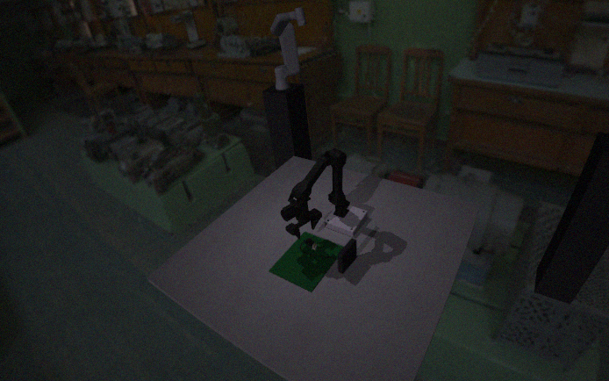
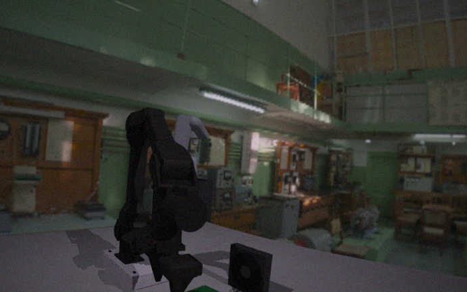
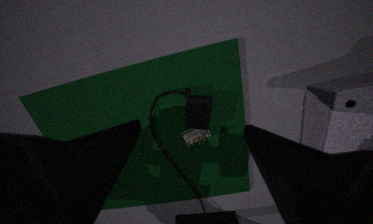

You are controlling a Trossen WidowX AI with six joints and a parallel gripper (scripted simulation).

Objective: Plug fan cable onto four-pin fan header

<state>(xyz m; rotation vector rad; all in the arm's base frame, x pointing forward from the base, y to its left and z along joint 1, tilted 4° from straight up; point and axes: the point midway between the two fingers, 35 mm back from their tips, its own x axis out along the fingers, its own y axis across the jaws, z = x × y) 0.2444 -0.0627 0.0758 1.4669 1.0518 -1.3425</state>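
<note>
Right now the dark plug is 1 cm behind my gripper tip, 1 cm to the left of it and 6 cm below it. Round my gripper tip: black fan (2 cm ahead, 24 cm to the left, 1 cm below); green board (9 cm ahead, 6 cm to the left, 8 cm below).
</note>
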